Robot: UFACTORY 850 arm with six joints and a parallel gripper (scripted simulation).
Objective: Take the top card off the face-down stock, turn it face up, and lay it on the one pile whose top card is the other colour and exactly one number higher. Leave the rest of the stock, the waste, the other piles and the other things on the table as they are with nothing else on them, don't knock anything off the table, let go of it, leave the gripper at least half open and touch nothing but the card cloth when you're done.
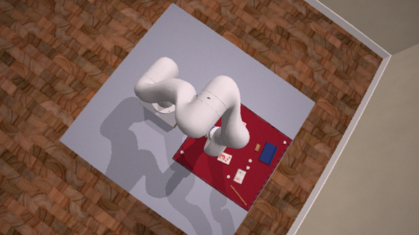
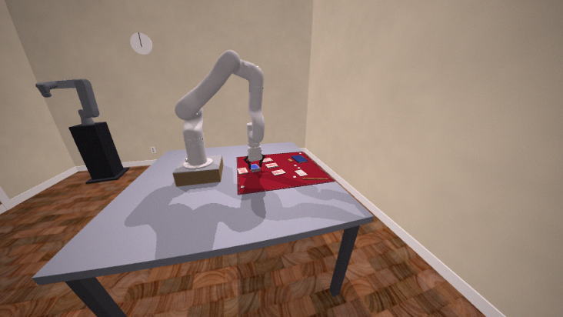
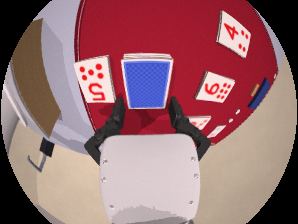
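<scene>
Right now my hand is 90 mm past the card, 20 mm to the right of it and 30 mm above it. Round my hand: pencil (360 mm ahead, 270 mm to the right, 40 mm below); red card cloth (190 mm ahead, 50 mm below).
</scene>
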